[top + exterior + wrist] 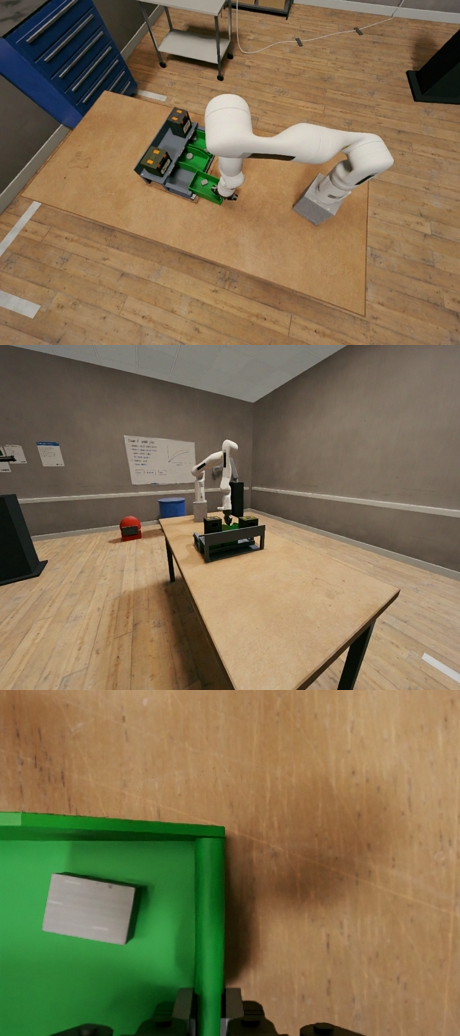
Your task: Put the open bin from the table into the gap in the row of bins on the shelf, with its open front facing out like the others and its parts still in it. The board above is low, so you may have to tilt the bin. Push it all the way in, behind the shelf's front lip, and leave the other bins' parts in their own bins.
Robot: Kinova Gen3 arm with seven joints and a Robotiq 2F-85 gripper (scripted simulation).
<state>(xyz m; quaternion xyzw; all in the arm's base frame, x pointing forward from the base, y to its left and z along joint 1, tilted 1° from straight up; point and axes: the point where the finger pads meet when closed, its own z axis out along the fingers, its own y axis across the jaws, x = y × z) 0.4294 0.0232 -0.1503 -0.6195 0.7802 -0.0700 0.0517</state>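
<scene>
The grey part is 11 cm ahead of my hand, 6 cm to the right of it and 1 cm below it. Also, from my hand: grey shelf 23 cm ahead, 18 cm to the right, 3 cm above.
</scene>
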